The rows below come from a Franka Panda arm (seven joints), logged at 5 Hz.
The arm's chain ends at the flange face. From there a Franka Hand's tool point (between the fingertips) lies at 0.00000 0.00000 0.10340 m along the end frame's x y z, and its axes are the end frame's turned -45 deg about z.
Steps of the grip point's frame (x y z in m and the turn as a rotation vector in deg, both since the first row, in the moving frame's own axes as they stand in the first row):
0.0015, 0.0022, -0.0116, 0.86, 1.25, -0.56
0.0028, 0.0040, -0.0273, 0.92, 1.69, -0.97
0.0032, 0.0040, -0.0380, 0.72, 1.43, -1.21
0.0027, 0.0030, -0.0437, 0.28, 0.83, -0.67
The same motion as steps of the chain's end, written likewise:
0.0021, 0.0032, -0.0116, 1.49, 0.28, -0.56
0.0039, 0.0042, -0.0272, 1.85, 0.54, -0.97
0.0042, 0.0033, -0.0380, 1.52, 0.50, -1.21
0.0033, 0.0016, -0.0437, 0.78, 0.39, -0.67

